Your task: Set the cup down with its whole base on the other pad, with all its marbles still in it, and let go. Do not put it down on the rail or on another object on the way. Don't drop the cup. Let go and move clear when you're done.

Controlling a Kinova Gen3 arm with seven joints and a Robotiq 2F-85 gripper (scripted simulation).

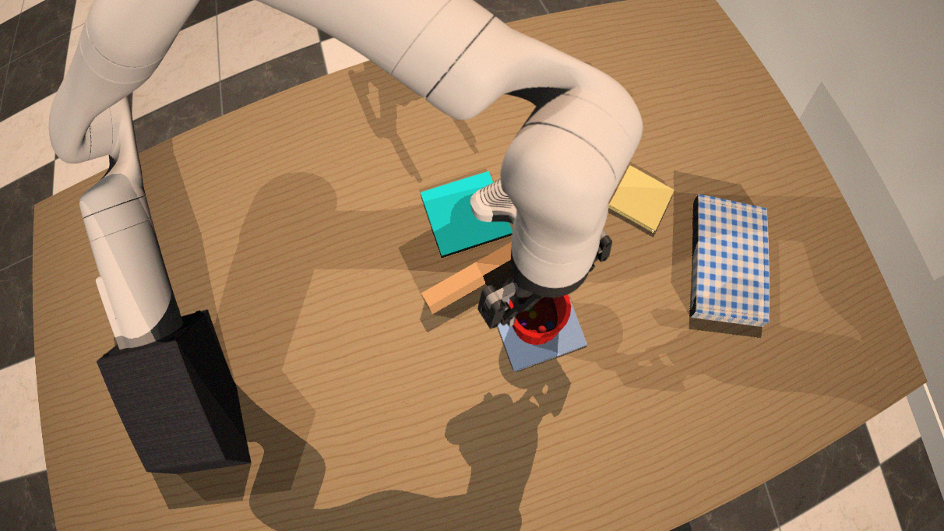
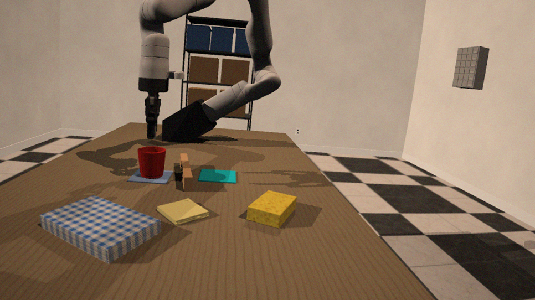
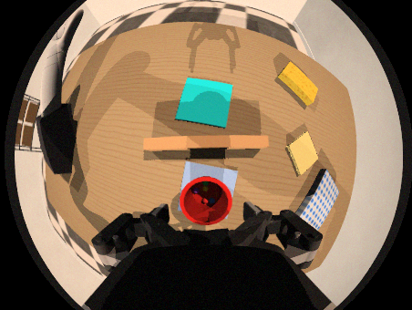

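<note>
Right now my hand is 100 mm above the red cup. From my hand the other things lie so: rail: 10 mm behind, 90 mm to the left, 110 mm below.
</note>
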